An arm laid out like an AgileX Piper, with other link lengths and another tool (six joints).
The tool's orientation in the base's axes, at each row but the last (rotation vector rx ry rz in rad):
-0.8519 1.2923 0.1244
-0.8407 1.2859 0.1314
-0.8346 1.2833 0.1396
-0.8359 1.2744 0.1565
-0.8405 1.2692 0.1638
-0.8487 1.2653 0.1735
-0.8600 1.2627 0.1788
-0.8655 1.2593 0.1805
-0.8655 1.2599 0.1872
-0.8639 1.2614 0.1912
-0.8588 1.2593 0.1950
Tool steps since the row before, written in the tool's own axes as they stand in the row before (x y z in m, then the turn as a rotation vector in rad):
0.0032 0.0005 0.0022 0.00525 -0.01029 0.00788
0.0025 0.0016 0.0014 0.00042 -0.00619 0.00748
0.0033 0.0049 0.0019 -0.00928 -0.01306 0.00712
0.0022 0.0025 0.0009 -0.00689 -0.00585 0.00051
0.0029 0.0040 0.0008 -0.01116 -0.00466 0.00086
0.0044 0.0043 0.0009 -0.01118 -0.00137 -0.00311
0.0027 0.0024 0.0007 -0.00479 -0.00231 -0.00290
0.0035 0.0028 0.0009 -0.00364 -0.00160 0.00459
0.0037 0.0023 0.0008 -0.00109 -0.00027 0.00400
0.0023 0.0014 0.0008 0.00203 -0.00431 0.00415
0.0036 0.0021 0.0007 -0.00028 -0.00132 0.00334
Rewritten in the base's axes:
0.0025 0.0005 -0.0030 0.01330 -0.00428 0.00057
0.0011 0.0011 -0.0029 0.00929 0.00008 0.00285
0.0000 0.0035 -0.0051 0.00955 -0.00163 0.01461
0.0001 0.0016 -0.0031 0.00131 -0.00150 0.00883
-0.0006 0.0023 -0.0044 -0.00047 0.00097 0.01208
-0.0002 0.0021 -0.0058 -0.00533 0.00070 0.01037
0.0001 0.0012 -0.0035 -0.00251 -0.00190 0.00518
0.0003 0.0013 -0.0044 0.00313 0.00311 0.00417
0.0005 0.0009 -0.0043 0.00279 0.00280 0.00127
0.0006 0.0007 -0.0026 0.00625 -0.00085 0.00038
0.0005 0.0008 -0.0041 0.00316 0.00139 0.00102

